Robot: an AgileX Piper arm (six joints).
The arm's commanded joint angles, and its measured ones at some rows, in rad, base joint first. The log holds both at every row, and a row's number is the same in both.
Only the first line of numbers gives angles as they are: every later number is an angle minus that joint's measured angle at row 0.
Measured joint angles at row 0: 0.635, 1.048, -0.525, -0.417, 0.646, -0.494
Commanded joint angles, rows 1 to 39: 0.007, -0.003, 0.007, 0.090, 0.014, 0.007; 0.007, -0.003, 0.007, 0.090, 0.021, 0.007; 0.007, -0.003, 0.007, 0.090, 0.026, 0.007; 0.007, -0.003, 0.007, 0.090, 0.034, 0.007; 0.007, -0.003, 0.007, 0.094, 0.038, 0.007; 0.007, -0.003, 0.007, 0.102, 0.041, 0.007; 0.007, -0.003, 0.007, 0.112, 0.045, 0.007; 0.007, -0.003, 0.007, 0.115, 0.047, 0.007; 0.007, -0.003, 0.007, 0.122, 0.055, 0.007; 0.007, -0.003, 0.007, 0.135, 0.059, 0.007; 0.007, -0.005, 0.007, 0.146, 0.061, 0.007; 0.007, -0.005, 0.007, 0.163, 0.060, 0.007; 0.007, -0.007, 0.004, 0.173, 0.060, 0.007; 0.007, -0.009, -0.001, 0.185, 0.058, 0.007; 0.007, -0.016, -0.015, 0.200, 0.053, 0.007; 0.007, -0.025, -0.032, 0.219, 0.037, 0.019; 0.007, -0.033, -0.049, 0.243, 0.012, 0.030; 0.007, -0.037, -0.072, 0.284, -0.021, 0.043; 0.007, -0.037, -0.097, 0.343, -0.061, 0.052; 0.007, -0.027, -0.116, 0.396, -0.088, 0.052; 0.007, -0.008, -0.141, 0.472, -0.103, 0.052; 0.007, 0.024, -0.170, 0.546, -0.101, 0.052; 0.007, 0.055, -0.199, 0.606, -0.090, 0.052; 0.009, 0.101, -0.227, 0.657, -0.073, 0.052; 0.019, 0.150, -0.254, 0.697, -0.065, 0.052; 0.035, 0.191, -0.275, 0.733, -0.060, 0.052; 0.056, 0.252, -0.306, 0.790, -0.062, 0.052; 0.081, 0.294, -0.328, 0.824, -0.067, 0.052; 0.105, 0.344, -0.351, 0.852, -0.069, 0.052; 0.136, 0.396, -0.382, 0.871, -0.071, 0.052; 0.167, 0.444, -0.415, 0.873, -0.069, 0.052; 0.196, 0.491, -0.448, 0.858, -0.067, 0.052; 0.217, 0.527, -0.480, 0.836, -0.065, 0.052; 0.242, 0.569, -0.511, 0.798, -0.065, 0.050; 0.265, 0.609, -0.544, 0.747, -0.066, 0.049; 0.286, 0.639, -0.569, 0.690, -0.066, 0.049; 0.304, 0.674, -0.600, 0.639, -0.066, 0.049; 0.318, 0.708, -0.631, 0.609, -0.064, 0.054; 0.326, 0.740, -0.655, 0.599, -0.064, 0.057
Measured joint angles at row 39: 0.278, 0.635, -0.557, 0.721, -0.065, 0.051
